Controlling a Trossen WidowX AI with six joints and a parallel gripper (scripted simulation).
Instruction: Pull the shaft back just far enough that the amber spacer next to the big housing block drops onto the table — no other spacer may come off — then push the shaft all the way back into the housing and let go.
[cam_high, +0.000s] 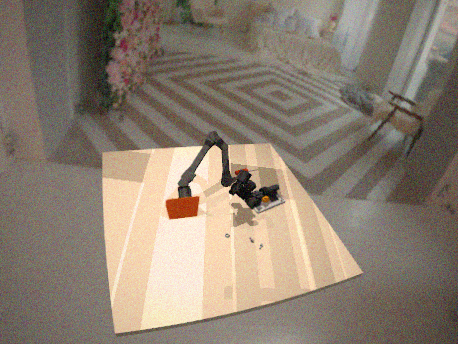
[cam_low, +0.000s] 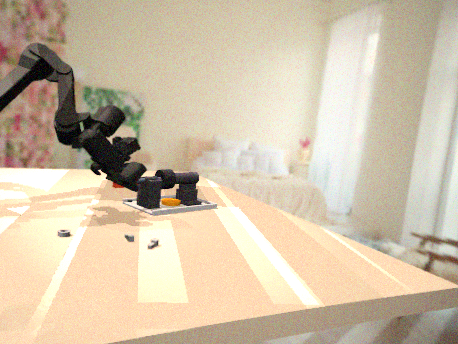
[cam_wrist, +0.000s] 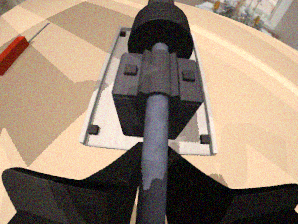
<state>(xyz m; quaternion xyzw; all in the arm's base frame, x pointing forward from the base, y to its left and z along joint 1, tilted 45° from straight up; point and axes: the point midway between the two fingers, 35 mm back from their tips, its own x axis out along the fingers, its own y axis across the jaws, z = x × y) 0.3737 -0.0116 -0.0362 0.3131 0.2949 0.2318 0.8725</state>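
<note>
Right now the grey shaft is 3 cm ahead of my gripper tip, 1 cm to the left of it and 3 cm above it. Also, from my gripper tip: dark spacer: 8 cm ahead, 2 cm to the left, 3 cm above.
</note>
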